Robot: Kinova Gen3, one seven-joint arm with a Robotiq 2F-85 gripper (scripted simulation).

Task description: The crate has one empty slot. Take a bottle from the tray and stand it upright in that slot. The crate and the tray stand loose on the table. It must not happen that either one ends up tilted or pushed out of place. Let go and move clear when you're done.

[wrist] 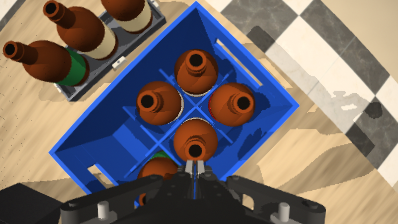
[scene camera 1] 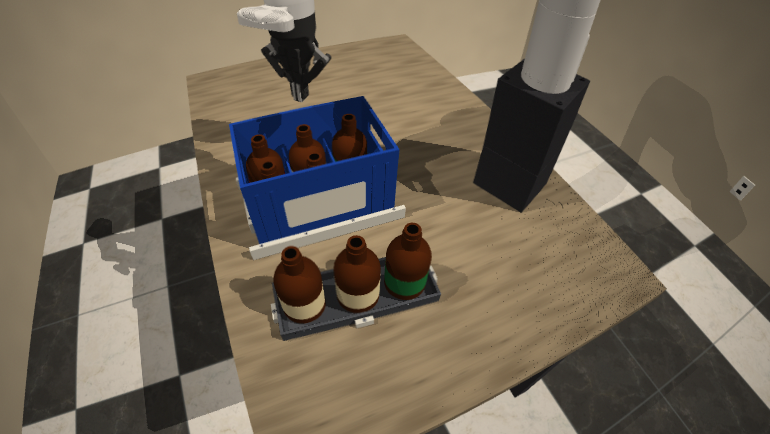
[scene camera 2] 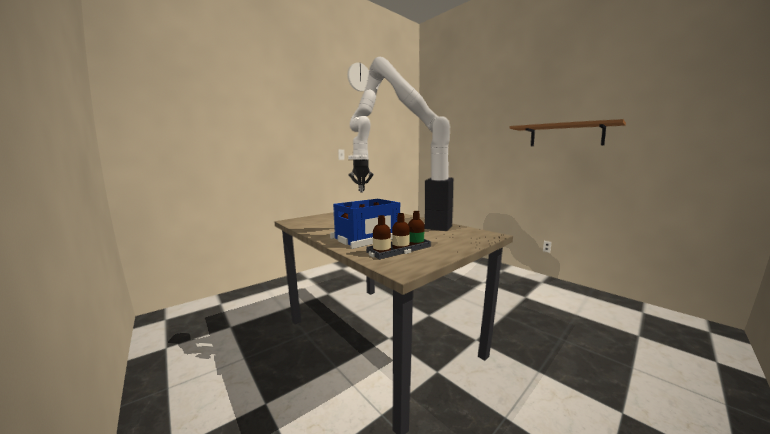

Scene:
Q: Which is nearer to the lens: the green-labelled bottle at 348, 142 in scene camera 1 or the brown bottle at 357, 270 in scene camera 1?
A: The brown bottle.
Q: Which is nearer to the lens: the green-labelled bottle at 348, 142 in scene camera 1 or the cream-labelled bottle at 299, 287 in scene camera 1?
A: The cream-labelled bottle.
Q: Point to a blue crate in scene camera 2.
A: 361, 221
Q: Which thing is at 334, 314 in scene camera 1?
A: A dark grey tray.

